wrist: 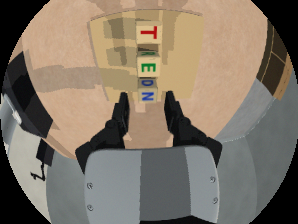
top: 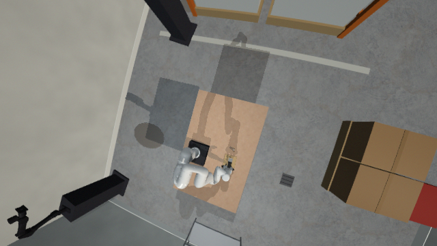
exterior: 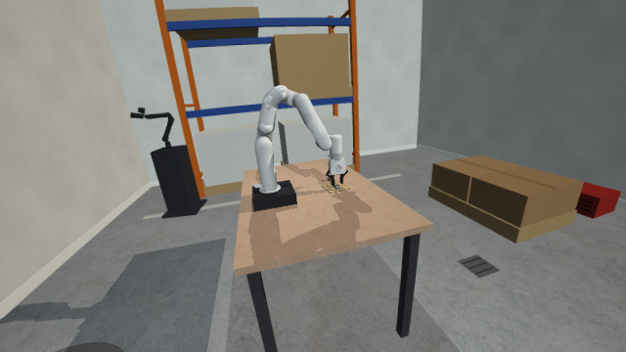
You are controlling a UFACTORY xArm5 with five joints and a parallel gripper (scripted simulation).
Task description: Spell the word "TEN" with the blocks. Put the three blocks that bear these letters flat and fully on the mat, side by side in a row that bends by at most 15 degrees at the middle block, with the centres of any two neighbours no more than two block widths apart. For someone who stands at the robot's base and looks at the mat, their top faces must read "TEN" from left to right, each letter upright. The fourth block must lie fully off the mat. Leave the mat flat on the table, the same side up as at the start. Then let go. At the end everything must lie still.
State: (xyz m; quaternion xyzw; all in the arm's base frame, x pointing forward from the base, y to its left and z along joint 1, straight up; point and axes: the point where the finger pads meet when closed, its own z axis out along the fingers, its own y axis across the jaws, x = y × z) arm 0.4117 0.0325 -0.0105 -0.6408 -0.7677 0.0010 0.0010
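Right now my hand is 40 mm to the right of the tan mat and 50 mm above it.
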